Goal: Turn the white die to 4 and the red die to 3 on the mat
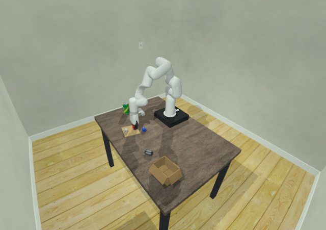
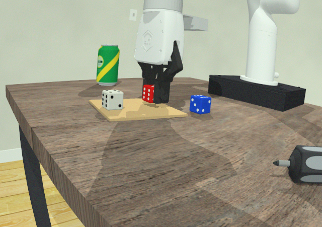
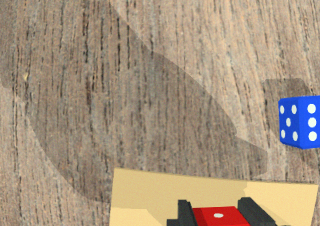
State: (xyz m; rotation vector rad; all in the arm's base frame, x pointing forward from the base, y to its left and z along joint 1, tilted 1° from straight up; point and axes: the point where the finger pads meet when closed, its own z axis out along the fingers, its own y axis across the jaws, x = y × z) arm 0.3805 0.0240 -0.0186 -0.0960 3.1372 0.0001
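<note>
Now: hand 10 mm short of the red die and 10 mm above it. Round my hand: blue die: 70 mm behind, 60 mm to the left, 20 mm below; white die: 90 mm ahead, 10 mm to the left, 10 mm below; tan mat: 50 mm ahead, 30 mm below.
</note>
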